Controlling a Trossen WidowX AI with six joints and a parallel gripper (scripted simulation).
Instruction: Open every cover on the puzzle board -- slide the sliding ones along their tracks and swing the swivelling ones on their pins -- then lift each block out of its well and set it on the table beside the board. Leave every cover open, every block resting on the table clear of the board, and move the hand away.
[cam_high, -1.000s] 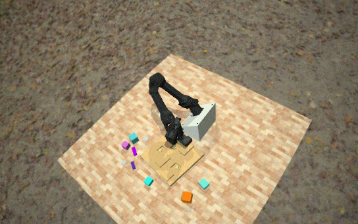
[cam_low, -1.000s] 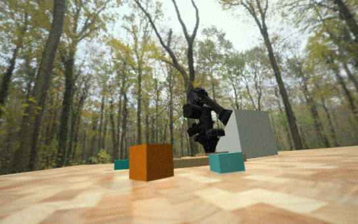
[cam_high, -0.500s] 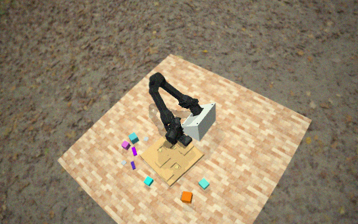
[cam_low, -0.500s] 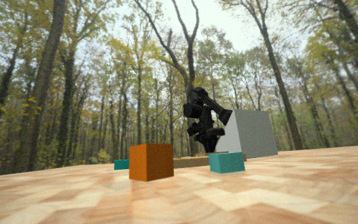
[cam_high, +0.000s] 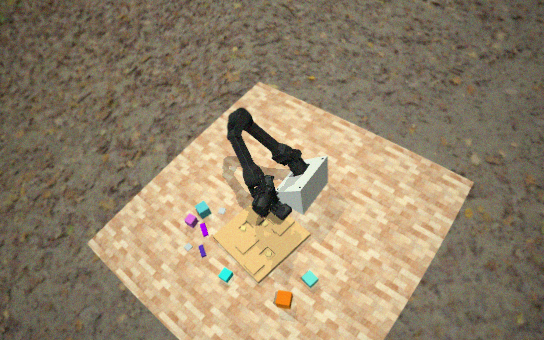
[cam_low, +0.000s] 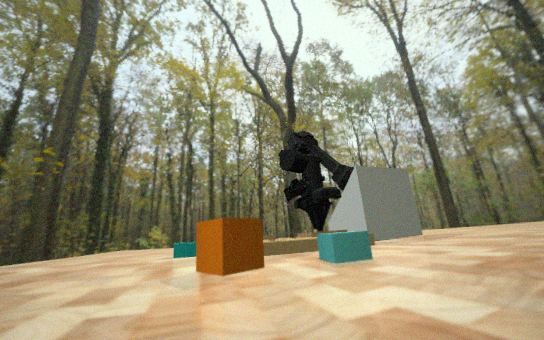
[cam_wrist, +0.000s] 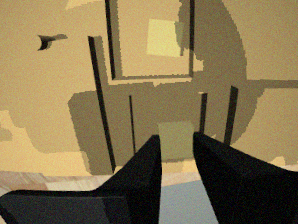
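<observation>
Right now my gripper tip is 11 cm short of the tan puzzle board, 2 cm above it and 1 cm to the left of it. The rest, counted from my gripper tip: teal block 28 cm to the left, 19 cm ahead, 2 cm below; then magenta cube 32 cm to the right, 20 cm ahead, 2 cm below; then purple block 24 cm to the right, 20 cm ahead, 3 cm below.
</observation>
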